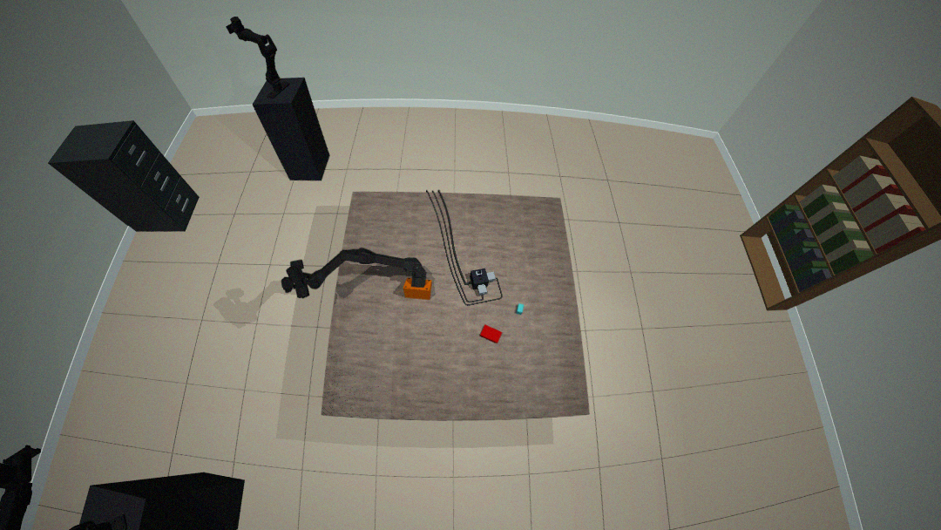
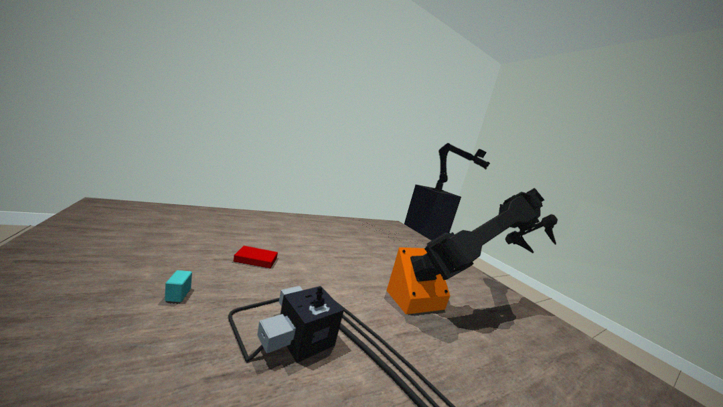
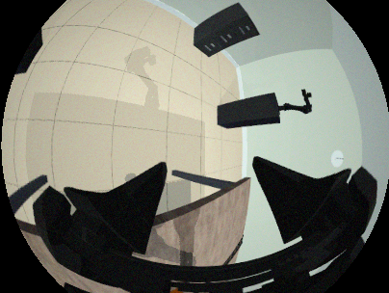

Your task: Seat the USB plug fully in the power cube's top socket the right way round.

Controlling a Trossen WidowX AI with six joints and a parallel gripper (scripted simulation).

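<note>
The USB plug is 92 cm ahead of my gripper tip, 9 cm to the left of it and 6 cm below it. Also, from my gripper tip: light grey socket: 91 cm ahead, 10 cm to the left, 8 cm below; teal block: 113 cm ahead, 7 cm to the right, 13 cm below; flat red block: 99 cm ahead, 21 cm to the right, 14 cm below.
</note>
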